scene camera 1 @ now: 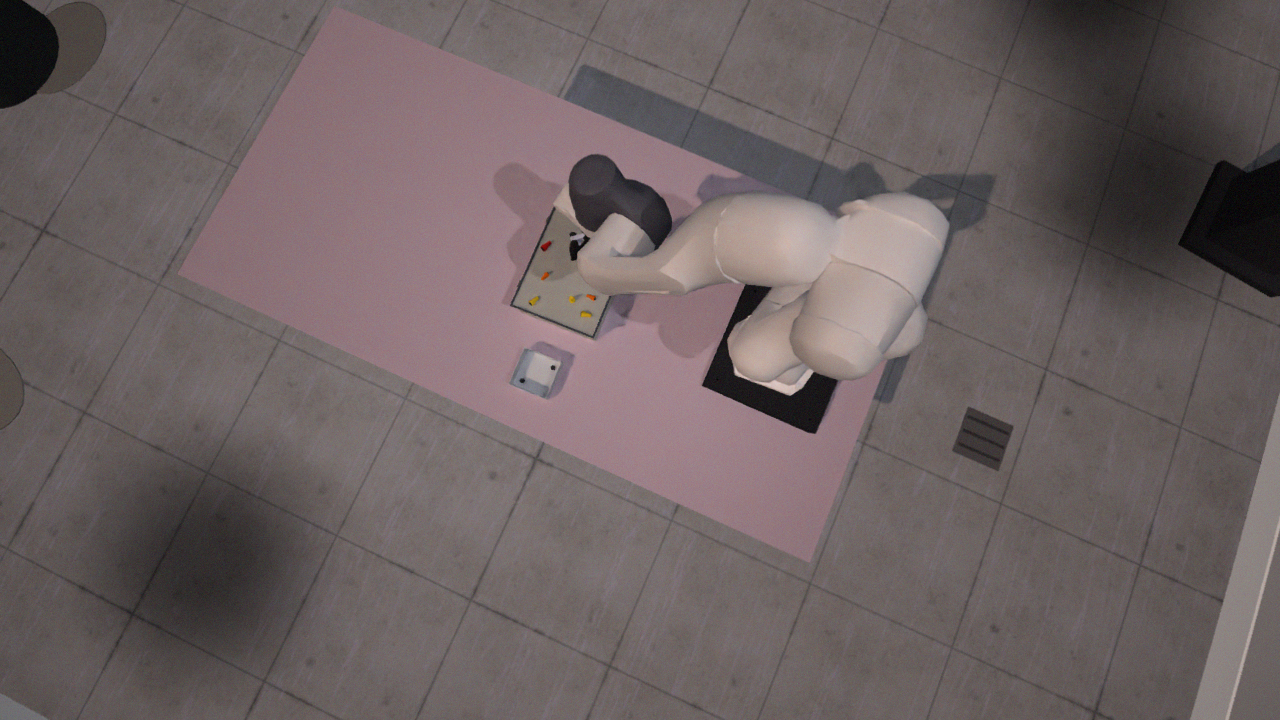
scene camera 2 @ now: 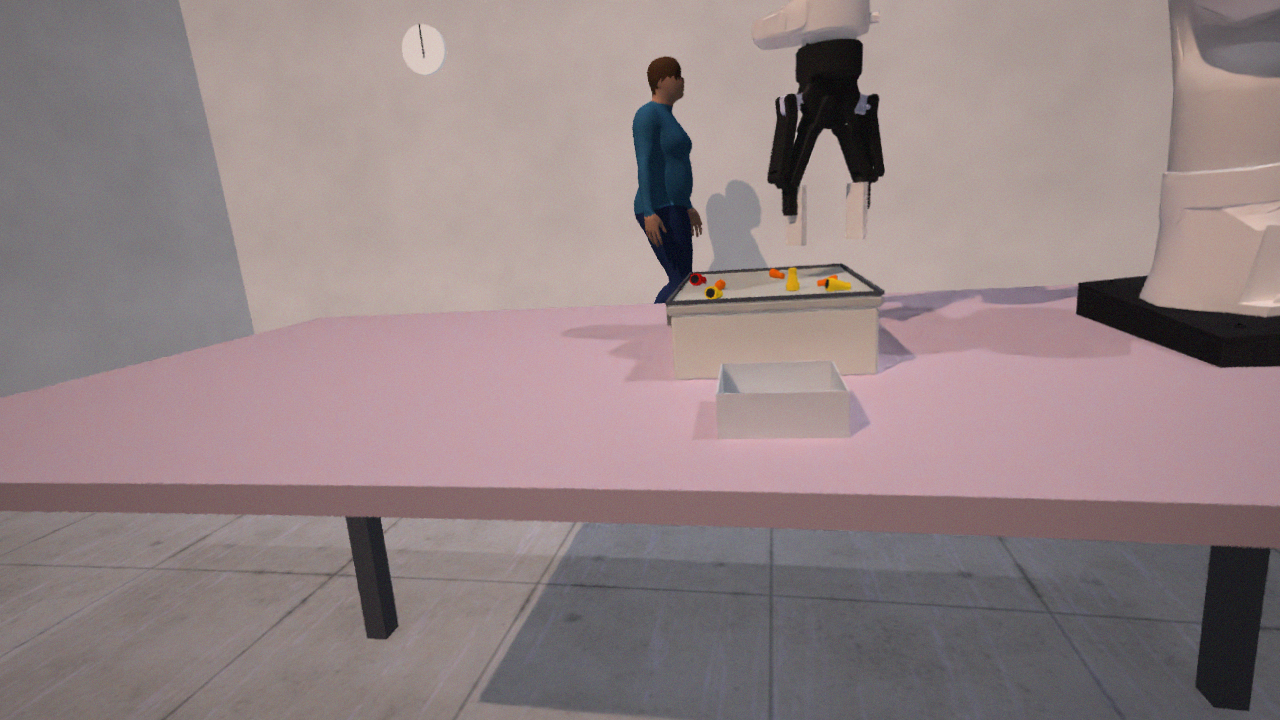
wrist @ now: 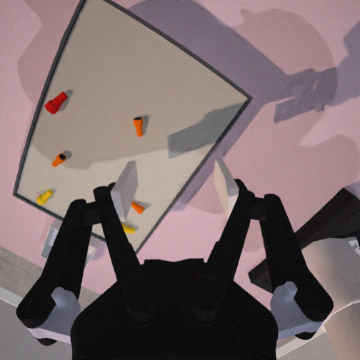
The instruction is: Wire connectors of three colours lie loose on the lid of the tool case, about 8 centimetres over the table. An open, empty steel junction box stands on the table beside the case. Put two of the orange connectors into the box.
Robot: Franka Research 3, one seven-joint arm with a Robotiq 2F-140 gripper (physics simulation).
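Observation:
The tool case [scene camera 2: 774,344] has its connectors on the lid [scene camera 1: 550,310] [wrist: 110,60]. One orange connector [scene camera 2: 776,273] [wrist: 138,126] lies apart from the others. A second orange connector [scene camera 1: 545,275] [scene camera 2: 720,284] [wrist: 59,160] lies toward one side. A third orange connector [scene camera 1: 590,297] [scene camera 2: 825,281] [wrist: 138,207] lies near yellow ones. The steel junction box [scene camera 2: 783,416] stands beside the case, with no connector visible inside. My gripper [scene camera 2: 826,223] [wrist: 175,171] is open and empty, pointing down above the lid. In scene camera 1 the arm hides part of the lid.
A red connector [scene camera 1: 546,245] [scene camera 2: 696,279] [wrist: 56,103] and several yellow ones, including one yellow connector [scene camera 1: 534,300] [scene camera 2: 713,292] [wrist: 45,197], share the lid. The arm's black base plate [scene camera 1: 760,398] is on the pink table [scene camera 1: 358,179]. A person [scene camera 2: 664,161] stands behind the table.

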